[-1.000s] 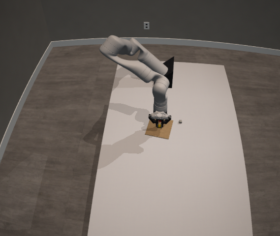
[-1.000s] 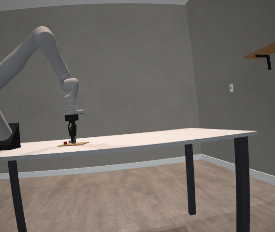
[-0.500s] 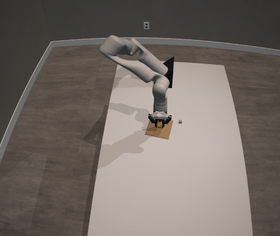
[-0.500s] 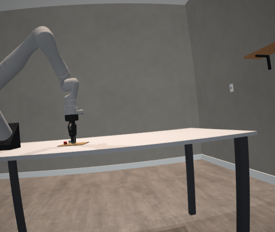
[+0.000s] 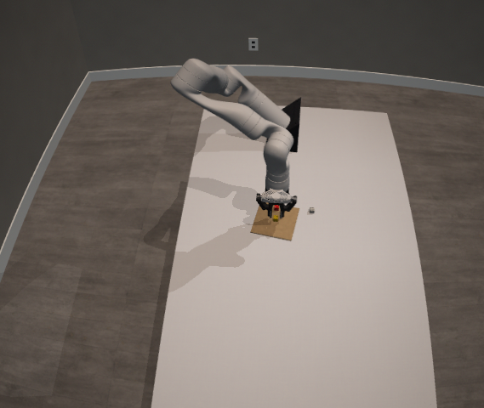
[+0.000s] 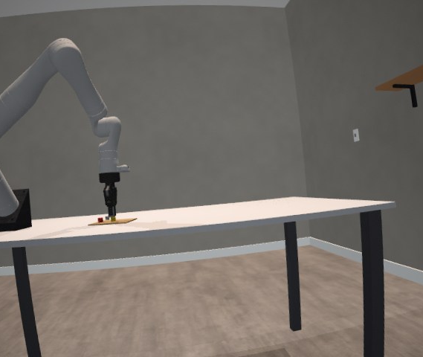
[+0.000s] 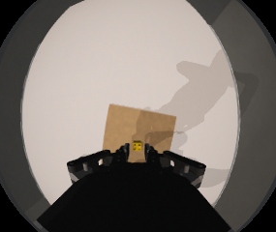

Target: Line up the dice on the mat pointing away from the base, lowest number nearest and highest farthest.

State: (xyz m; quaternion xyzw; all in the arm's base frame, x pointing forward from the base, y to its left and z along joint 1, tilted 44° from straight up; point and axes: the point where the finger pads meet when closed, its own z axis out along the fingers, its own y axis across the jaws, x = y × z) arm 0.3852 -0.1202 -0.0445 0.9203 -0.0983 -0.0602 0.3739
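The yellow die lies 3 cm below my hand. Round my hand: square mat 4 cm below; then red die 5 cm behind, 3 cm below, 1 cm to the left; then white die 13 cm to the left, 3 cm below, 3 cm behind.
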